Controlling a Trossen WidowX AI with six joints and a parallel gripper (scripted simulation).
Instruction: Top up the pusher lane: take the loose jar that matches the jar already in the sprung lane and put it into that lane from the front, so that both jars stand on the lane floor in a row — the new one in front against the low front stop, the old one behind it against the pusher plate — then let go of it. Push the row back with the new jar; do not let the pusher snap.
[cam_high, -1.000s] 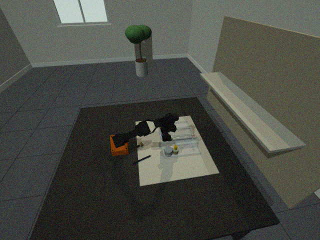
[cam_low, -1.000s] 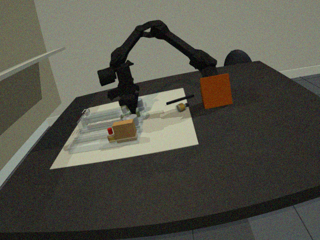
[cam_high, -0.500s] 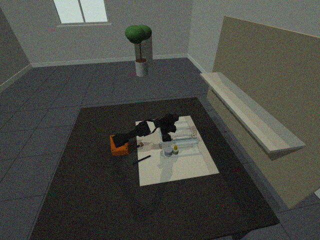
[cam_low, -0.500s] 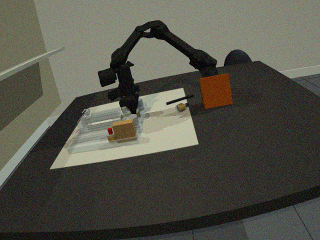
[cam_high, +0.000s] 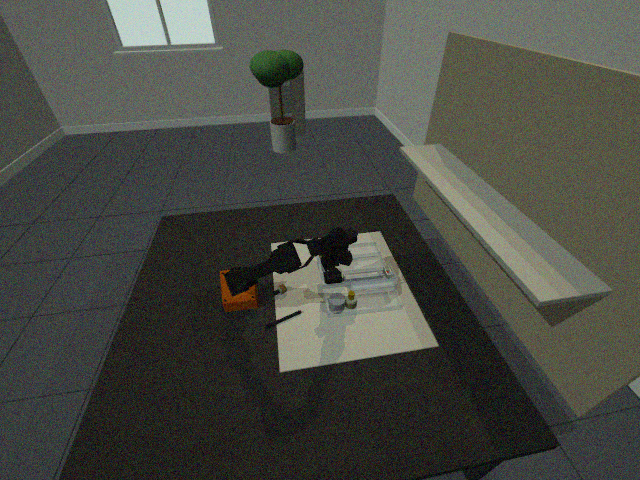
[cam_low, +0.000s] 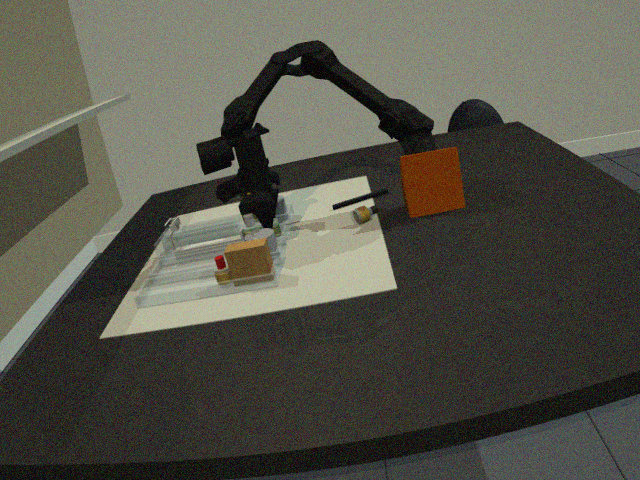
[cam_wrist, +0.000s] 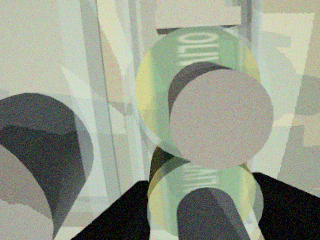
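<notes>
My gripper tip is 140 mm short of the clear lane rack, 10 mm to the left of it and 10 mm above it. Also, from my gripper tip: black stick: 180 mm behind, 170 mm to the right, 20 mm below; then brown box: 170 mm to the left, 10 mm above; then pusher plate: 150 mm ahead, 20 mm to the right, 20 mm above.
</notes>
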